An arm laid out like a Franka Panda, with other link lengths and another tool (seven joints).
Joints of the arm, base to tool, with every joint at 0 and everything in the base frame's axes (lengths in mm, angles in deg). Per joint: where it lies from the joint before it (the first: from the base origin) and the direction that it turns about. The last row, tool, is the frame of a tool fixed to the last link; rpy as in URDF.
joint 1: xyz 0 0 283.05 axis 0 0 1
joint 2: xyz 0 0 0 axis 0 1 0
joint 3: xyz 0 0 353.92 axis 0 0 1
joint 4: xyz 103.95 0 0 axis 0 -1 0
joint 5: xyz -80.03 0 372.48 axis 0 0 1
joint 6: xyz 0 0 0 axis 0 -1 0
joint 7: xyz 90.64 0 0 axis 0 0 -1
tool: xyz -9 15 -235.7 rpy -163.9 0 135
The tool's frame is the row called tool.
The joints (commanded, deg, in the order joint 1, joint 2, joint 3, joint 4, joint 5, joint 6, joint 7), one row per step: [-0.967 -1.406 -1.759 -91.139 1.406 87.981 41.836]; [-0.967 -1.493 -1.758 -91.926 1.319 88.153 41.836]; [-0.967 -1.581 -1.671 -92.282 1.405 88.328 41.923]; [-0.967 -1.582 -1.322 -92.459 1.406 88.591 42.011]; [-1.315 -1.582 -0.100 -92.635 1.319 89.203 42.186]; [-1.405 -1.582 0.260 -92.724 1.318 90.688 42.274]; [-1.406 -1.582 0.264 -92.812 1.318 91.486 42.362]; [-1.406 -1.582 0.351 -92.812 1.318 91.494 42.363]
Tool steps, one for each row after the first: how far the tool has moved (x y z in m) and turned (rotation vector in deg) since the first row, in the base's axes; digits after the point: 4 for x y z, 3 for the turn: [-0.0018 -0.0003 -0.0052 -0.059 0.532 -0.002]; [-0.0023 0.0009 -0.0069 0.028 0.623 -0.007]; [-0.0017 0.0043 -0.0080 0.011 0.538 0.248]; [0.0003 0.0124 -0.0085 -0.135 0.111 0.932]; [0.0062 0.0149 -0.0069 -0.191 -1.282 1.078]; [0.0093 0.0148 -0.0063 -0.213 -1.989 0.974]; [0.0093 0.0156 -0.0063 -0.214 -1.997 1.060]
